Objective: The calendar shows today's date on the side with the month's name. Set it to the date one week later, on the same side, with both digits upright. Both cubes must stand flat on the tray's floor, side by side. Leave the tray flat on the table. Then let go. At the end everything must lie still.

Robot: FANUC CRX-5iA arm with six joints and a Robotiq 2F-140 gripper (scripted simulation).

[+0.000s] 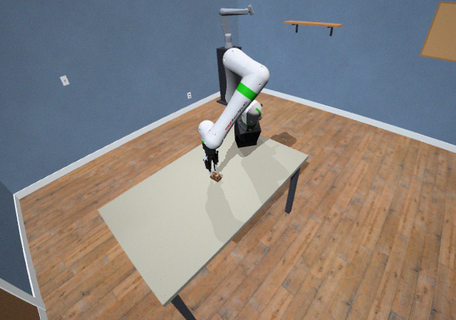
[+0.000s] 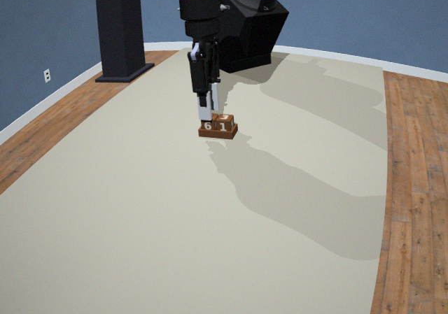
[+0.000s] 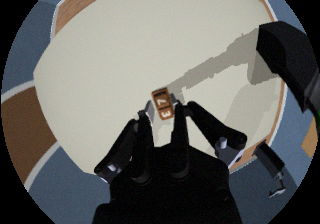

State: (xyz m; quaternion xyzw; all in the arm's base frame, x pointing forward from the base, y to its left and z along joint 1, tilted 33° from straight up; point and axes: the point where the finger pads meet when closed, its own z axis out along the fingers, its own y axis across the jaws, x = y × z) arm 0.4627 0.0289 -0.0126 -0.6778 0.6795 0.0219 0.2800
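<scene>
My hand is 7 cm above the brown wooden tray and 2 cm to the right of it.
</scene>
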